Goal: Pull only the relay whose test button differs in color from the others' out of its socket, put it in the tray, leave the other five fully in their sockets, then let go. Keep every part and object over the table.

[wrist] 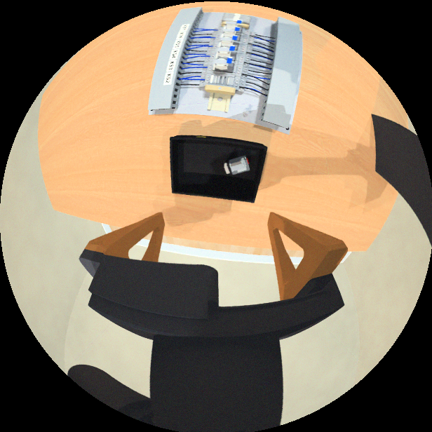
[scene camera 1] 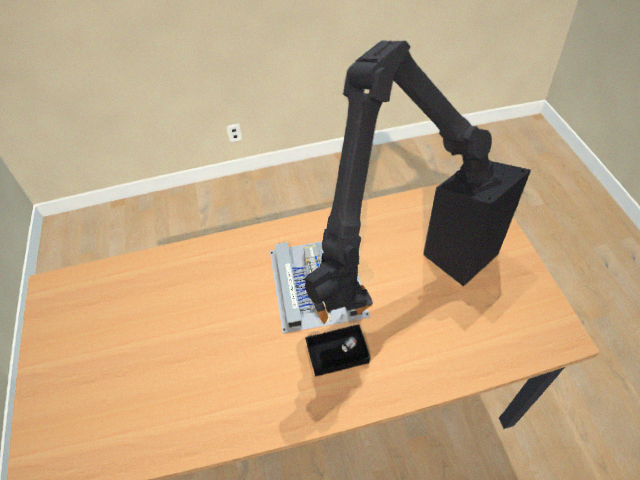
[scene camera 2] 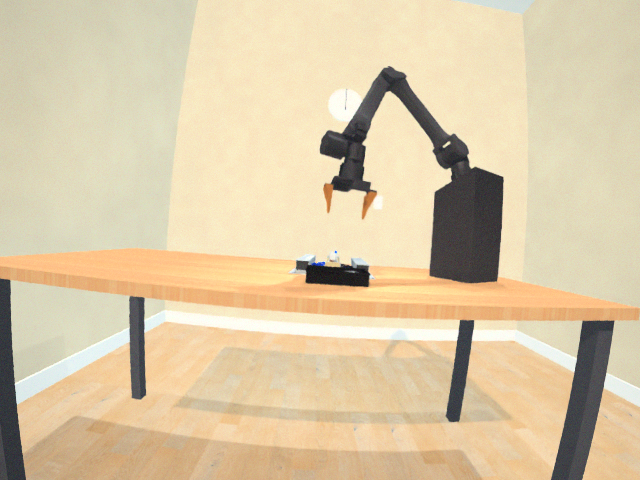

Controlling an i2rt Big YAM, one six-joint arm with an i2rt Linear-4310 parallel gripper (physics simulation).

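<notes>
The relay with the red test button lies on its side in the black tray, towards the tray's right side. My gripper is wide open and empty, high above the tray and clear of it. Several relays with blue buttons stand in a row in their sockets on the panel; the nearest relay is plain in the wrist view. The socket at the near end of the row holds no relay. The arm hides part of the row in scene camera 1.
The grey panel with its wire ducts and blue and black wires lies just behind the tray. The arm's black base block stands on the right of the table.
</notes>
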